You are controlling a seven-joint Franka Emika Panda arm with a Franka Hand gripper.
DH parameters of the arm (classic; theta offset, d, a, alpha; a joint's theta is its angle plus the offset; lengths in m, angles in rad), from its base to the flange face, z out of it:
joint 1: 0 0.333 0 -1.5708
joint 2: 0 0 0 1.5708
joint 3: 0 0.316 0.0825 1.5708
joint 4: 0 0 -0.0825 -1.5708
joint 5: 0 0.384 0 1.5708
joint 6: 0 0 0.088 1.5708
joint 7: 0 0.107 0 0
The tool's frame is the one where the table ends.
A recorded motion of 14 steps. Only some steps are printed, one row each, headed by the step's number.
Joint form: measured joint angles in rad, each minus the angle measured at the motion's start. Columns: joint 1, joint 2, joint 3, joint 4, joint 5, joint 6, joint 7.
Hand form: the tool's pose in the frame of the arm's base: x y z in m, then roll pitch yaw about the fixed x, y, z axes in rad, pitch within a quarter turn. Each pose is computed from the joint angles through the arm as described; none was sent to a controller.
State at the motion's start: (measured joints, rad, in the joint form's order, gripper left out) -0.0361 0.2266 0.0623 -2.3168 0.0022 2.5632 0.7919
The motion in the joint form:
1: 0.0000 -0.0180 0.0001 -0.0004 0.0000 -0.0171 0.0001
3: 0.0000 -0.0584 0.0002 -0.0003 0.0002 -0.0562 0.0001
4: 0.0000 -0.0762 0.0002 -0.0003 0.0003 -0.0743 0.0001
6: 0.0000 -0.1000 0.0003 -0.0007 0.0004 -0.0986 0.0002
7: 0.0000 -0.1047 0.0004 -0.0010 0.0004 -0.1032 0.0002
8: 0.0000 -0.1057 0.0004 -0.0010 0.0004 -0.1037 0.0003
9: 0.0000 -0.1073 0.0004 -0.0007 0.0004 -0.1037 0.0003
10: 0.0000 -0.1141 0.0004 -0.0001 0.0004 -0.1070 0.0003
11: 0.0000 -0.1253 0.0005 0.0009 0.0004 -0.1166 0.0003
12: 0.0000 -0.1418 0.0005 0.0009 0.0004 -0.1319 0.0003
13: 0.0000 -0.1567 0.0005 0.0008 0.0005 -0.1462 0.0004
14: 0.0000 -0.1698 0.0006 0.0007 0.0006 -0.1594 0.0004
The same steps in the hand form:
1: 0.5253 0.0141 0.2543 -3.1169 -0.0044 -0.7690
3: 0.5240 0.0140 0.2719 -3.1176 -0.0070 -0.7686
4: 0.5232 0.0139 0.2796 -3.1185 -0.0074 -0.7685
6: 0.5216 0.0139 0.2897 -3.1201 -0.0077 -0.7683
7: 0.5212 0.0139 0.2916 -3.1204 -0.0078 -0.7681
8: 0.5212 0.0139 0.2921 -3.1201 -0.0082 -0.7682
9: 0.5214 0.0139 0.2930 -3.1189 -0.0096 -0.7682
10: 0.5215 0.0139 0.2965 -3.1162 -0.0127 -0.7682
11: 0.5212 0.0140 0.3019 -3.1149 -0.0150 -0.7681
12: 0.5201 0.0139 0.3090 -3.1147 -0.0166 -0.7680
13: 0.5189 0.0139 0.3154 -3.1150 -0.0175 -0.7680
14: 0.5176 0.0139 0.3210 -3.1156 -0.0178 -0.7679

